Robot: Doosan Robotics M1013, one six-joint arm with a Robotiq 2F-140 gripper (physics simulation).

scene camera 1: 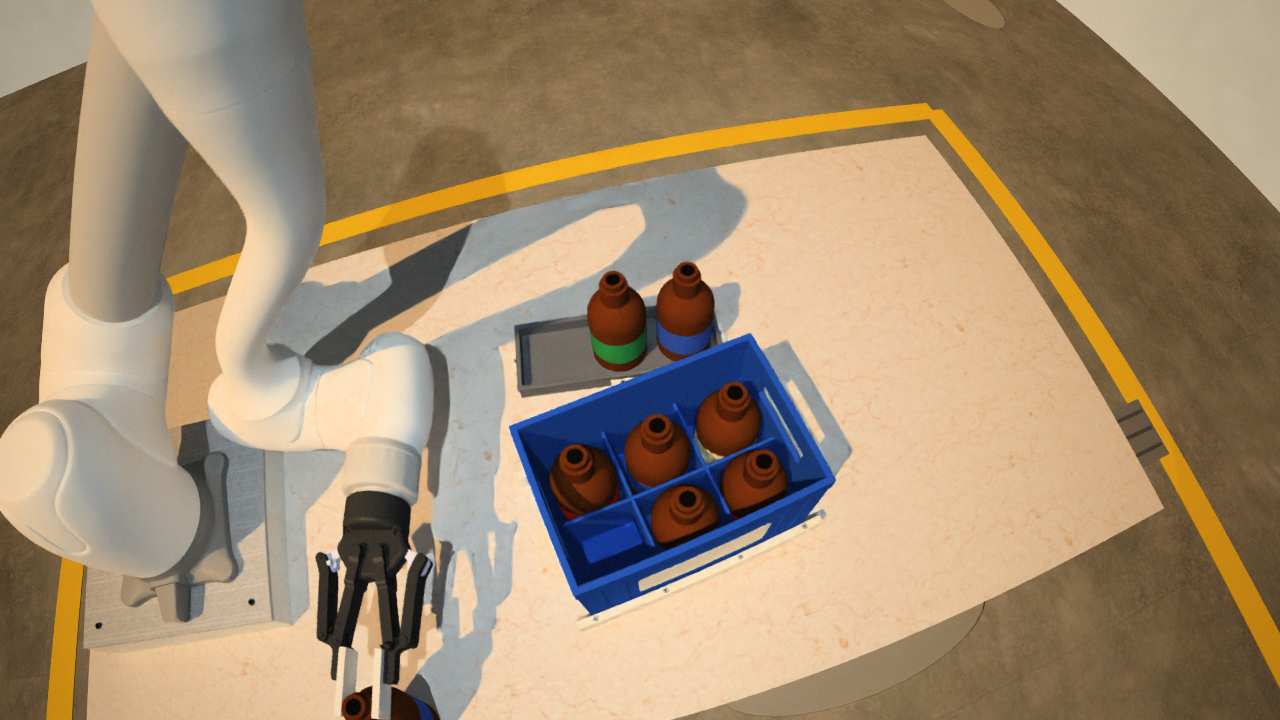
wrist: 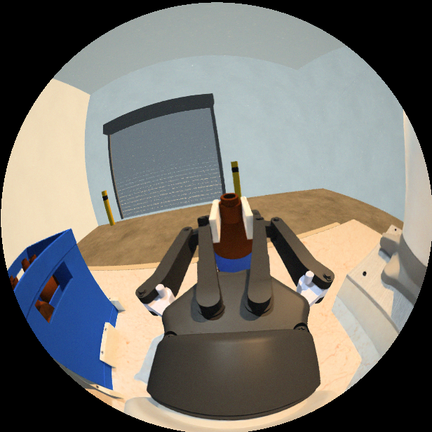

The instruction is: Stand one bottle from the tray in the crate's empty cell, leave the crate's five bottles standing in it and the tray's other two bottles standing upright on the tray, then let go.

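Where they show: gripper, fingertip midpoint: (scene camera 1: 362,718); arm's base at its link origin: (scene camera 1: 177,529).
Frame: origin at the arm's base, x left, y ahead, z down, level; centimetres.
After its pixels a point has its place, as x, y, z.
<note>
My gripper (scene camera 1: 362,687) (wrist: 230,207) is shut on the neck of a brown bottle with a blue label (scene camera 1: 404,704) {-29.4, 29.9, -3.9} (wrist: 233,244). It holds the bottle left of the crate, at the bottom edge of the scene view, where part of the bottle is cut off. The blue crate (scene camera 1: 554,539) {-19.0, 51.2, -11.1} (wrist: 75,325) holds five brown bottles, three along the back and two in front. Its front-left cell (scene camera 1: 608,535) {-15.9, 56.3, 5.6} is empty. On the grey tray (scene camera 1: 559,355) {10.3, 58.2, 5.9} behind the crate, a green-labelled bottle (scene camera 1: 617,324) {5.3, 65.6, -4.7} and a blue-labelled bottle (scene camera 1: 685,313) {3.7, 73.7, -4.9} stand upright.
The robot's base plate (scene camera 1: 241,537) {-3.6, 10.1, 0.7} (wrist: 364,285) is left of the gripper in the scene view. A pale strip (scene camera 1: 702,573) {-24.6, 64.8, 3.4} runs along the crate's front foot. The crate's near wall rises at the left of the wrist view. Two yellow posts (wrist: 108,209) (wrist: 236,177) stand far off.
</note>
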